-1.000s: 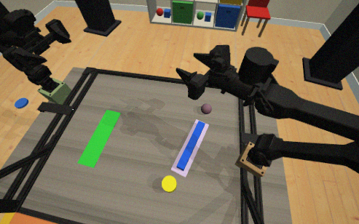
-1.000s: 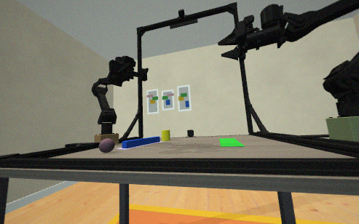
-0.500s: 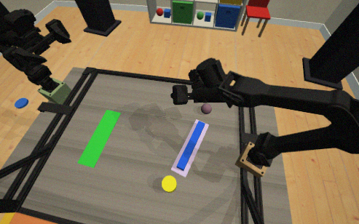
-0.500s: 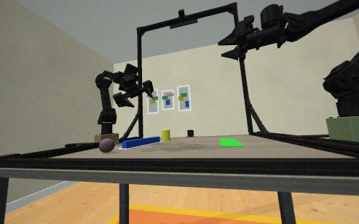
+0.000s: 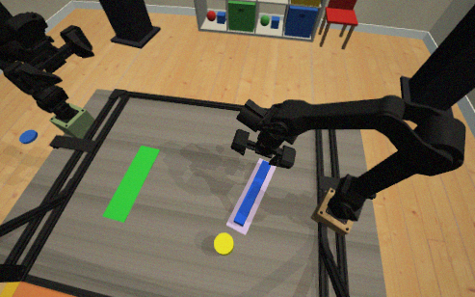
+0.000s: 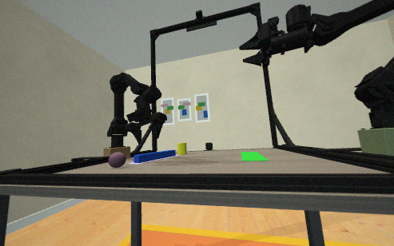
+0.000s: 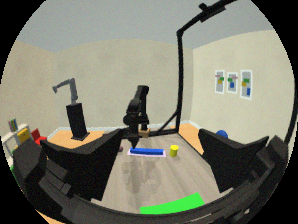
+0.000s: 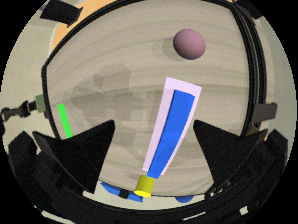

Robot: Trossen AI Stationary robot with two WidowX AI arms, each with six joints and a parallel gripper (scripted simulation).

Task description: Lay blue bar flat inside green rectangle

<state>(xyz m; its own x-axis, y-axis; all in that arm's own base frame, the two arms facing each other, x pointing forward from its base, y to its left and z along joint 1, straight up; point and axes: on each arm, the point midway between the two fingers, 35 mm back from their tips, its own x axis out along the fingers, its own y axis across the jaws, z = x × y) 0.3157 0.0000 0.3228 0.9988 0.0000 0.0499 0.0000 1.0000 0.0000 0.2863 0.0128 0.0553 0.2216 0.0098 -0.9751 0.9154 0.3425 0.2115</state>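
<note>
My right gripper is now 80 mm past the blue bar, 20 mm to the left of it and 100 mm above it. Round my right hand: green rectangle: 190 mm behind, 400 mm to the left, 120 mm below; then lavender rectangle: 80 mm behind, 20 mm to the right, 120 mm below.
Now: the blue bar 46 cm to the right of my left hand and 39 cm below it. From my left hand the other things lie so: green rectangle 10 cm behind, 4 cm to the right, 40 cm below; lavender rectangle 46 cm to the right, 40 cm below.
</note>
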